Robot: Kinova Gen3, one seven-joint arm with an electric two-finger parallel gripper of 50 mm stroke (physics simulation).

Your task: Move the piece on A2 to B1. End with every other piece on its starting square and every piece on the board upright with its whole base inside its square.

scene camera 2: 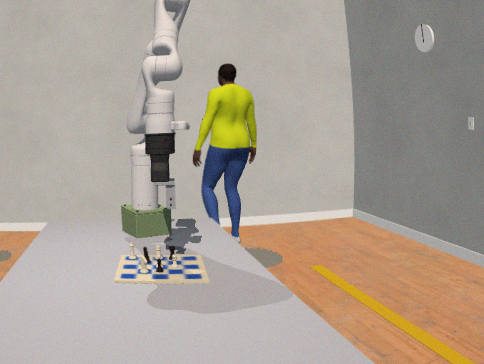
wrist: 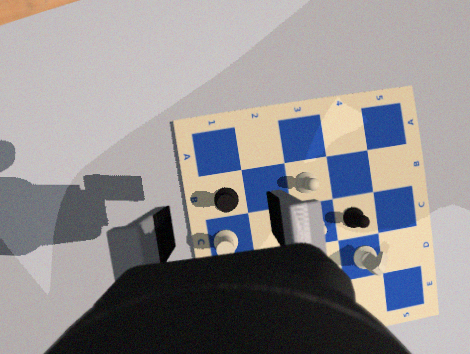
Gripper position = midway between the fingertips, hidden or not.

My gripper shows in scene camera 2 [171,206] and in the wrist view [220,219].
